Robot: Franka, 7 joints.
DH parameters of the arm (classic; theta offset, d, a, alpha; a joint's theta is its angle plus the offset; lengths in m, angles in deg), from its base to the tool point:
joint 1: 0 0.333 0 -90
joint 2: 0 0 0 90
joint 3: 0 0.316 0.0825 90
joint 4: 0 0 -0.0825 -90
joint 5: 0 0.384 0 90
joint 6: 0 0 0.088 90
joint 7: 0 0.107 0 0
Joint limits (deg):
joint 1: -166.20..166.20
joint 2: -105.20..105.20
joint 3: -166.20..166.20
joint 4: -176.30..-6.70
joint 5: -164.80..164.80
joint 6: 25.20..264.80
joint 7: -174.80..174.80
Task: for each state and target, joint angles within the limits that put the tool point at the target. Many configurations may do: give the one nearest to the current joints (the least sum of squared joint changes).
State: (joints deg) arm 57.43 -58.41 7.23 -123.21 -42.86 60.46 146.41
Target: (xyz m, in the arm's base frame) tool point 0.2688 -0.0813 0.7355
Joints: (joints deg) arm 51.19 -56.14 -20.75 -115.08 -50.90 64.51 146.41
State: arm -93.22 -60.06 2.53 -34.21 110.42 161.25 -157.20
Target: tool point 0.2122 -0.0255 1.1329
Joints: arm -103.10 -30.81 31.18 -51.49 110.90 149.48 -157.20
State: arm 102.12 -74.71 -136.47 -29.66 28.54 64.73 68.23
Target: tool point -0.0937 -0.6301 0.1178
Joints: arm 65.09 -80.88 -157.01 -39.78 19.19 44.35 68.23
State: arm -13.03 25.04 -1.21 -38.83 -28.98 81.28 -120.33
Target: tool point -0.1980 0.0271 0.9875
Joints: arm -24.90 -32.77 1.20 -12.03 -27.72 37.72 -120.33
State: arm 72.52 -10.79 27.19 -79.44 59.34 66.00 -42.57
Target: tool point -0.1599 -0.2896 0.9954
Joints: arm 100.54 -50.20 14.21 -48.67 65.27 69.60 -42.57
